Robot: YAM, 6 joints.
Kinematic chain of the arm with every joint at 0, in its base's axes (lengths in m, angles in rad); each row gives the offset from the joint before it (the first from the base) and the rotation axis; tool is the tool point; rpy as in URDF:
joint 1: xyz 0 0 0.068 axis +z
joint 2: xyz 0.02 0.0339 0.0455 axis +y
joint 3: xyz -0.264 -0.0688 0 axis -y
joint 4: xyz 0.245 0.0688 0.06 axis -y
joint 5: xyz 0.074 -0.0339 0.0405 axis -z
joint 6: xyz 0.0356 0 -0.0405 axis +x
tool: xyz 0 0 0 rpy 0 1.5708 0
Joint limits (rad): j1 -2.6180..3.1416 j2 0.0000..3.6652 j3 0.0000..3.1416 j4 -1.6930..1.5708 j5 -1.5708..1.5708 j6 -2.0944..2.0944
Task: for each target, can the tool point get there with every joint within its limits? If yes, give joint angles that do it. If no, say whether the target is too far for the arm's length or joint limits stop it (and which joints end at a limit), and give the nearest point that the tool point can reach.
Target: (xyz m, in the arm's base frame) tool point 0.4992 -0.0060 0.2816
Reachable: yes | joints 0.0483 2.1657 1.9253 -0.3330 1.0056 -0.1980
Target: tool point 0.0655 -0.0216 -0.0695
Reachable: yes | joints -0.4866 2.7327 0.4992 -0.3405 -0.3296 -0.0667
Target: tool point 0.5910 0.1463 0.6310
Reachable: no: too far | nearest point 0.4757 0.1178 0.5266 | short by 0.158 m
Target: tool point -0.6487 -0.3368 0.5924
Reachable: no: too far | nearest point -0.4687 -0.2656 0.4633 | short by 0.233 m
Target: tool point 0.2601 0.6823 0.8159
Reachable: no: too far | nearest point 0.1656 0.4345 0.5536 | short by 0.373 m
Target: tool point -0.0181 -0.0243 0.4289
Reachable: yes | joints 2.6183 0.4543 1.2466 -0.9768 -1.0082 -1.3775
